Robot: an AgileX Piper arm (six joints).
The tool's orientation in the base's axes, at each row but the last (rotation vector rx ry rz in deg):
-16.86, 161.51, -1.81
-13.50, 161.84, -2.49
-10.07, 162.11, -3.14
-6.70, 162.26, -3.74
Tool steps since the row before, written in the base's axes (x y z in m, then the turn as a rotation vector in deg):
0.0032, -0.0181, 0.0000, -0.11, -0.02, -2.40
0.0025, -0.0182, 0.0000, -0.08, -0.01, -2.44
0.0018, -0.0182, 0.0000, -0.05, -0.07, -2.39
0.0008, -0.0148, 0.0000, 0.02, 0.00, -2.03
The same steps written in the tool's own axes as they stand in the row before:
0.0007, -0.0183, 0.0008, 0.82, 0.13, 2.25
0.0007, -0.0183, 0.0008, 0.81, 0.14, 2.30
0.0006, -0.0183, 0.0009, 0.77, 0.07, 2.26
0.0005, -0.0148, 0.0007, 0.59, 0.11, 1.94

